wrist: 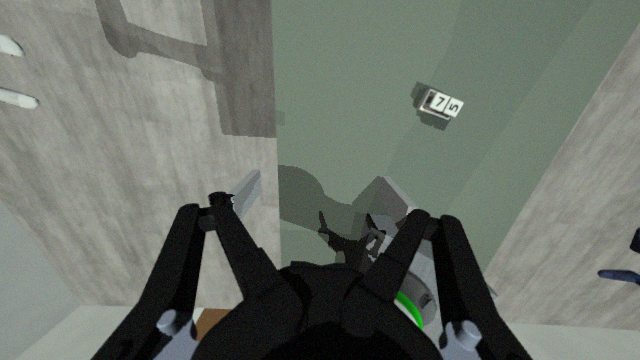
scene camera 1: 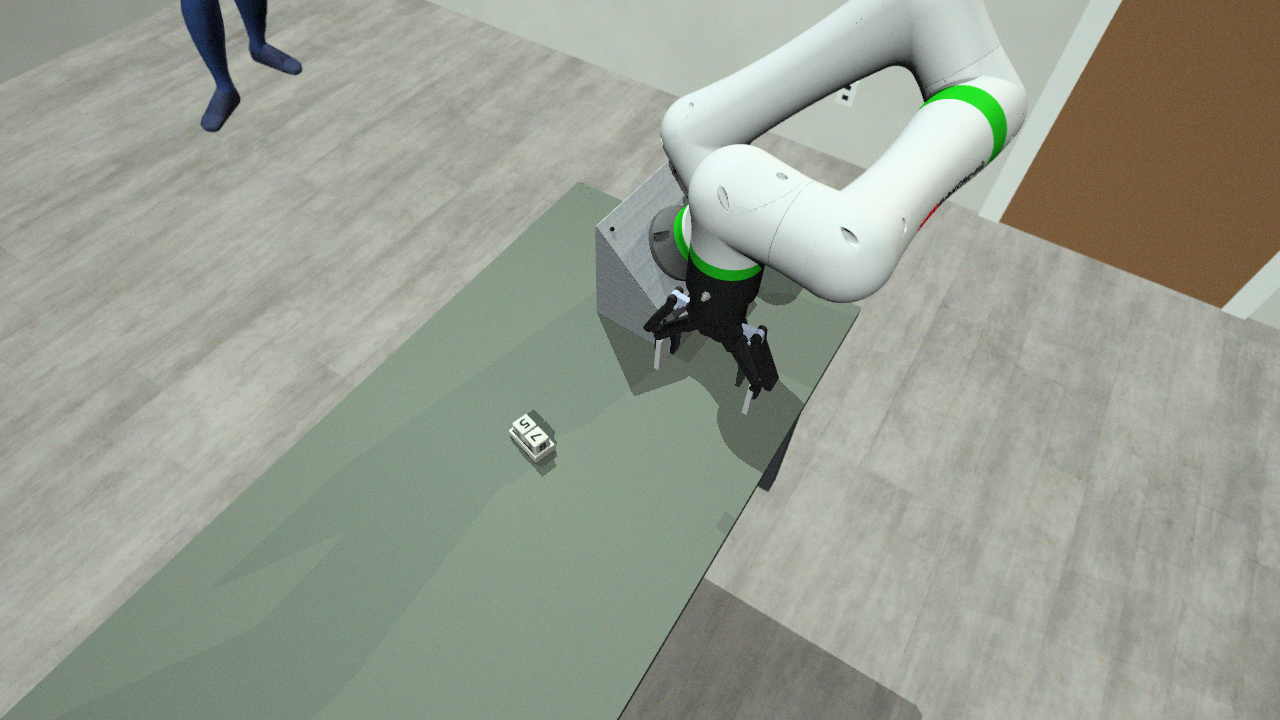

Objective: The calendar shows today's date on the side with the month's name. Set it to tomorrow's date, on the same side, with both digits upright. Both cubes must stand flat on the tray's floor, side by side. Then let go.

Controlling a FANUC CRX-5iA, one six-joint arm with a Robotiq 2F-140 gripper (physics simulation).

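Seen in the pictures: gripper, between the fingertips: (wrist: 320,183) (scene camera 1: 703,384); arm's base, origin of its link: (wrist: 402,292) (scene camera 1: 678,244).
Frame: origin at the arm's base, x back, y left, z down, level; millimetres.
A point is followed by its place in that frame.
The small white calendar tray (scene camera 1: 539,456) @[x -477, y 2, z 136 mm] (wrist: 433,114) @[x -433, y -25, z 133 mm] stands on the green table with two white cubes side by side in it. The cube with a 7 on top (scene camera 1: 537,437) @[x -460, y -12, z 107 mm] (wrist: 439,101) @[x -460, y -13, z 107 mm] touches the cube with a 5 on top (scene camera 1: 521,423) @[x -452, y -53, z 107 mm] (wrist: 454,107) @[x -450, y -50, z 107 mm]. In the wrist view the 5 is turned sideways relative to the 7. The month's name and the dates on the upright sides cannot be read. My gripper (scene camera 1: 702,377) @[x -354, y 237, z -121 mm] (wrist: 320,183) @[x -354, y 237, z -121 mm] is wide open and empty, raised above the table near the arm's base, well away from the calendar.
The grey angled pedestal (scene camera 1: 620,279) @[x -133, y -51, z 14 mm] stands beside the gripper in the scene view. The green table (scene camera 1: 501,573) @[x -677, y 75, z 150 mm] (wrist: 340,75) @[x -502, y 201, z 149 mm] has its edge right of the gripper in that view. A person's blue legs (scene camera 1: 210,44) stand on the floor beyond the table.
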